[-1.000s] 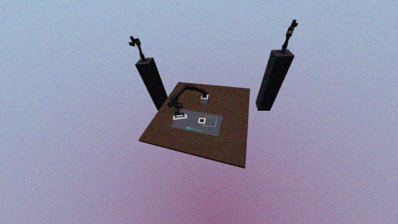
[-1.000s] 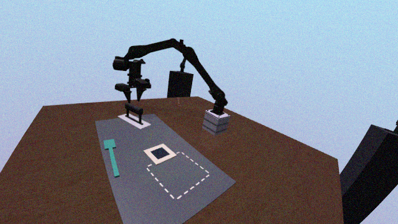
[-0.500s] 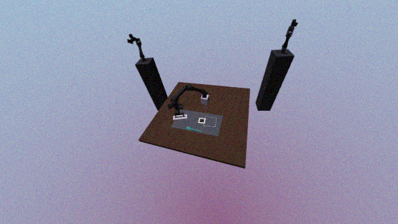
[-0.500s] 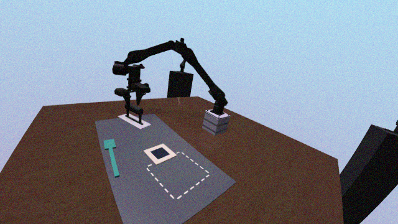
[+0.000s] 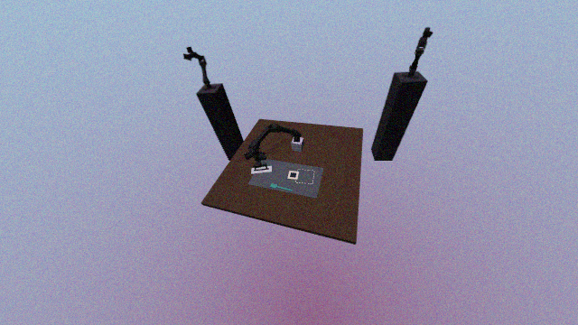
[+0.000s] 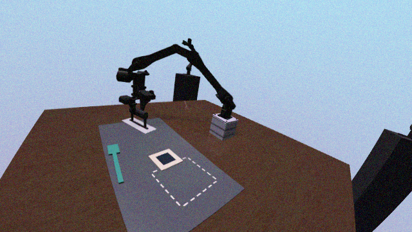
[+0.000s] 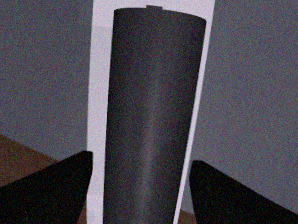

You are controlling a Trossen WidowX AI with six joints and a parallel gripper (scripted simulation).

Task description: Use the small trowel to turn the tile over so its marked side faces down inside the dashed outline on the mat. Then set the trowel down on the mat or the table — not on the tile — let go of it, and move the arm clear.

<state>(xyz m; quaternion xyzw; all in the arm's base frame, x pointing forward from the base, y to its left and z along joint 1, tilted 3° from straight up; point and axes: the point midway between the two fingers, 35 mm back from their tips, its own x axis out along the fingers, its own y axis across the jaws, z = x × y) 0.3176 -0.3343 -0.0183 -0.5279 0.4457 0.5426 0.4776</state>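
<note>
My gripper tip is 25 cm to the right of the grey mat, 8 cm above it and 7 cm short of it. From my gripper tip the other things lie so: teal trowel: 21 cm ahead, 20 cm to the left, 6 cm below; tile: 32 cm to the left, 7 cm ahead, 6 cm below.
</note>
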